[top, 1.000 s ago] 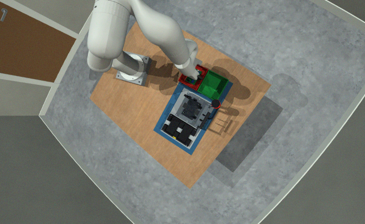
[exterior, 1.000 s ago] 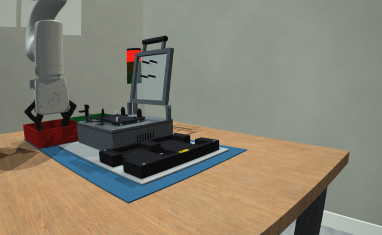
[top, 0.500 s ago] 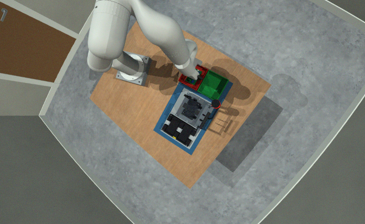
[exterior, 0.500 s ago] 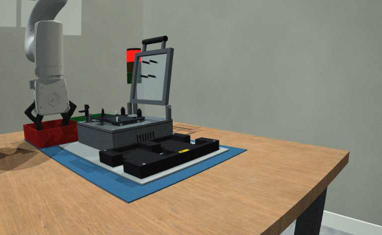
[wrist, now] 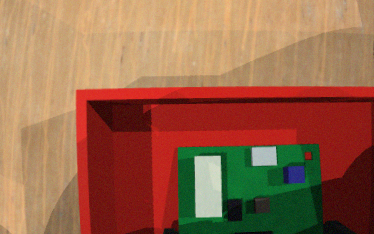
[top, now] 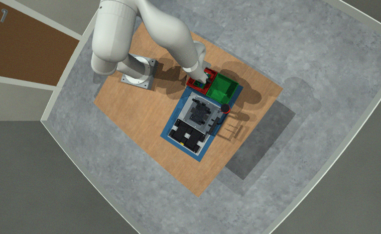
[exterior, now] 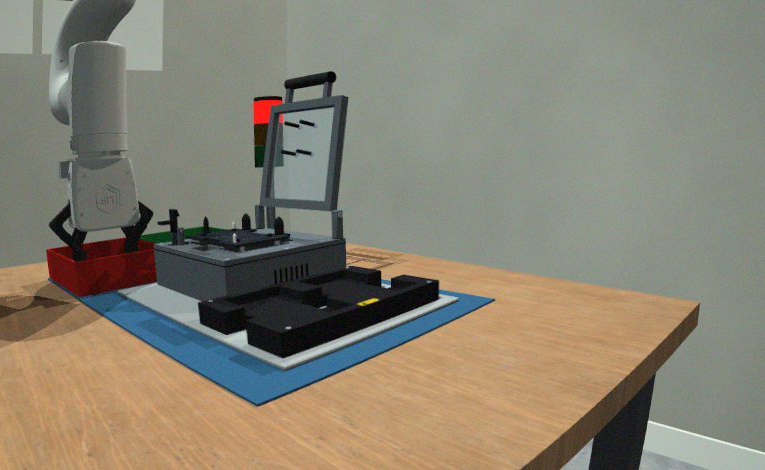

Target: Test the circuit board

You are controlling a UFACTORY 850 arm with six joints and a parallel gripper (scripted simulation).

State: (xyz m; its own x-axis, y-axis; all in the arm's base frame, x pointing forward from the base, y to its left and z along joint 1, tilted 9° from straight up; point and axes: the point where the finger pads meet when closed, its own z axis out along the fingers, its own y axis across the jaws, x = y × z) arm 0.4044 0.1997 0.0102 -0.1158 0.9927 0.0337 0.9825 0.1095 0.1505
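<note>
Right now my hand is 1 cm above the red bin. Also, from my hand: black hook: 6 cm ahead, 14 cm to the right, 6 cm above; then green circuit board: 1 cm below; then green bin: 15 cm ahead, 2 cm to the left, 1 cm below.
</note>
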